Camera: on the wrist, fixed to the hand. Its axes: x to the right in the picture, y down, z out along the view.
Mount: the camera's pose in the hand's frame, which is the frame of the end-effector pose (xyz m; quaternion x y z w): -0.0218 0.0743 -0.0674 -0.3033 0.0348 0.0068 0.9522
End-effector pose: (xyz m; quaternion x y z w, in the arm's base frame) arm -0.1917 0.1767 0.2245 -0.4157 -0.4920 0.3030 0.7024
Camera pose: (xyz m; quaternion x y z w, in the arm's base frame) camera -0.1366 0.1742 0.1379 -0.6228 -0.5331 0.1296 0.5578
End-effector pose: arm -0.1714 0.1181 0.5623 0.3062 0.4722 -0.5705 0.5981
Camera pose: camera -0.1116 0.1997 0.5447 0.1332 0.6414 -0.3853 0.6499
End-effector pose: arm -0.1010 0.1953 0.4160 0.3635 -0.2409 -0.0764 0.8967
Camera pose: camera -0.0900 0.2974 0.4172 0.0752 -0.1775 -0.1271 0.9730
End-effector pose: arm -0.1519 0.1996 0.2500 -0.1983 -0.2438 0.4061 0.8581
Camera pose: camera -0.1695 0.2167 0.1503 -0.4649 -0.3241 0.3117 0.7627
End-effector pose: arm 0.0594 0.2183 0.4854 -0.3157 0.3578 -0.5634 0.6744
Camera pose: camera 0.0402 0.2506 0.3899 -0.4832 0.5372 -0.4344 0.5378
